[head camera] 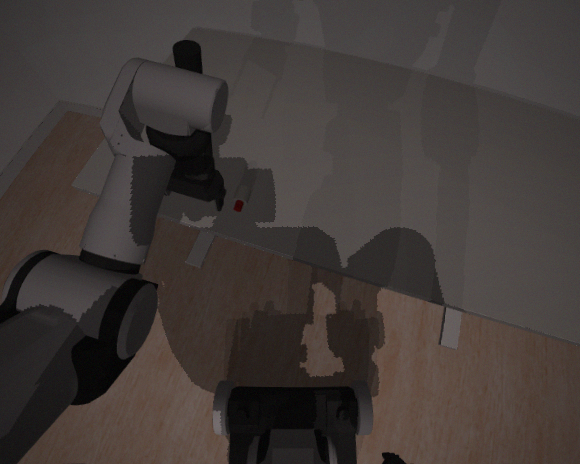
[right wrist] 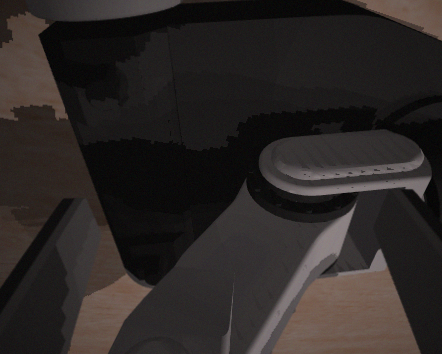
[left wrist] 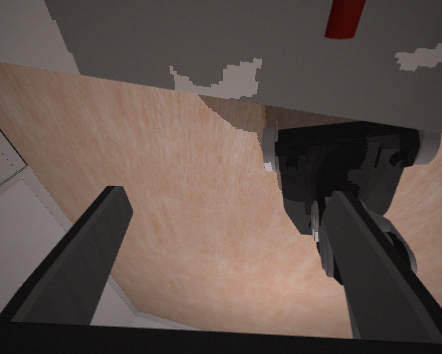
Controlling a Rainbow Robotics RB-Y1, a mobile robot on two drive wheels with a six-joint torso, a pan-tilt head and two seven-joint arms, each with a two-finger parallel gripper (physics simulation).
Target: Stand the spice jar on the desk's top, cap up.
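Pixels of known places: left gripper, fingertip midpoint: (head camera: 194, 199) (left wrist: 225, 201); right gripper, fingertip midpoint: (right wrist: 235, 212); robot's base, origin of the base link: (head camera: 292, 404) (left wrist: 332, 132).
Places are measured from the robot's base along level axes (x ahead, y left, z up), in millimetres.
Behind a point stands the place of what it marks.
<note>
The spice jar (head camera: 243, 193) {x 561, y 116, z 756 mm} (left wrist: 345, 19) {x 536, y 130, z 749 mm} lies on its side on the desk's top (head camera: 520, 225) {x 492, y -594, z 721 mm} (left wrist: 135, 40) {x 555, y 296, z 721 mm}, near the front edge. Its red cap points toward that edge, and its pale body points away. In the left wrist view the cap shows at the top right, and the body is out of frame. My left gripper (head camera: 195, 198) {x 488, y 196, z 857 mm} (left wrist: 225, 201) {x 488, y 196, z 857 mm} is open and empty, a little left of the jar in the head view and not touching it. My right gripper (right wrist: 235, 212) {x -108, y -240, z 507 mm} is open and empty beside my base, away from the desk.
The desk's front edge runs diagonally across the head view, with two pale desk feet (head camera: 201, 248) (head camera: 451, 327) on the wooden floor (head camera: 415, 400) {x 0, y -526, z 1 mm} (left wrist: 190, 225) {x -754, y 991, z 1 mm}. My black base (head camera: 295, 407) {x 18, y -10, z 191 mm} (left wrist: 345, 150) {x 32, y -16, z 191 mm} (right wrist: 150, 100) {x -44, y -148, z 208 mm} stands before the desk. Shadows cover parts of the desk and floor.
</note>
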